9 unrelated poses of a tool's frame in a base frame.
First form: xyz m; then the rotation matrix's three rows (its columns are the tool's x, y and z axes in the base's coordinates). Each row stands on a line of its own.
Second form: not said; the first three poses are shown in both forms.
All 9 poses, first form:
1:
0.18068, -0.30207, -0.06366
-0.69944, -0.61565, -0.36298
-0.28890, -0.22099, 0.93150
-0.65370, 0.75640, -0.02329
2:
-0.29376, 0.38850, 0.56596
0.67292, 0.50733, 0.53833
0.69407, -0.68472, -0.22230
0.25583, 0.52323, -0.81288
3:
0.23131, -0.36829, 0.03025
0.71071, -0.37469, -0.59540
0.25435, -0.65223, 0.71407
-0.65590, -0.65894, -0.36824
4:
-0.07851, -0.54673, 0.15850
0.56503, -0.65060, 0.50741
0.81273, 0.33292, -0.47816
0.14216, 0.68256, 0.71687
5:
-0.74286, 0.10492, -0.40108
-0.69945, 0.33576, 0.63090
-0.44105, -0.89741, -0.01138
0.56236, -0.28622, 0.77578
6:
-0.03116, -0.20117, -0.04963
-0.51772, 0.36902, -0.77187
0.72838, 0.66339, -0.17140
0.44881, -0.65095, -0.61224
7:
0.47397, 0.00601, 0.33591
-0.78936, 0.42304, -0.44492
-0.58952, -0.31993, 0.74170
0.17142, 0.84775, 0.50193
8:
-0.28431, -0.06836, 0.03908
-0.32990, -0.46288, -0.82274
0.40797, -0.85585, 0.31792
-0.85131, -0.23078, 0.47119
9:
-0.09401, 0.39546, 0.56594
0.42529, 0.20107, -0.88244
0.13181, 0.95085, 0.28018
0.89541, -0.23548, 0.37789
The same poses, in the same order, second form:
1:
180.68, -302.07, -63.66
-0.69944, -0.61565, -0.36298
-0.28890, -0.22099, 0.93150
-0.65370, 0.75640, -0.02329

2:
-293.76, 388.50, 565.96
0.67292, 0.50733, 0.53833
0.69407, -0.68472, -0.22230
0.25583, 0.52323, -0.81288

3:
231.31, -368.29, 30.25
0.71071, -0.37469, -0.59540
0.25435, -0.65223, 0.71407
-0.65590, -0.65894, -0.36824

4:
-78.51, -546.73, 158.50
0.56503, -0.65060, 0.50741
0.81273, 0.33292, -0.47816
0.14216, 0.68256, 0.71687

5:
-742.86, 104.92, -401.08
-0.69945, 0.33576, 0.63090
-0.44105, -0.89741, -0.01138
0.56236, -0.28622, 0.77578

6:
-31.16, -201.17, -49.63
-0.51772, 0.36902, -0.77187
0.72838, 0.66339, -0.17140
0.44881, -0.65095, -0.61224

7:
473.97, 6.01, 335.91
-0.78936, 0.42304, -0.44492
-0.58952, -0.31993, 0.74170
0.17142, 0.84775, 0.50193

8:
-284.31, -68.36, 39.08
-0.32990, -0.46288, -0.82274
0.40797, -0.85585, 0.31792
-0.85131, -0.23078, 0.47119

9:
-94.01, 395.46, 565.94
0.42529, 0.20107, -0.88244
0.13181, 0.95085, 0.28018
0.89541, -0.23548, 0.37789

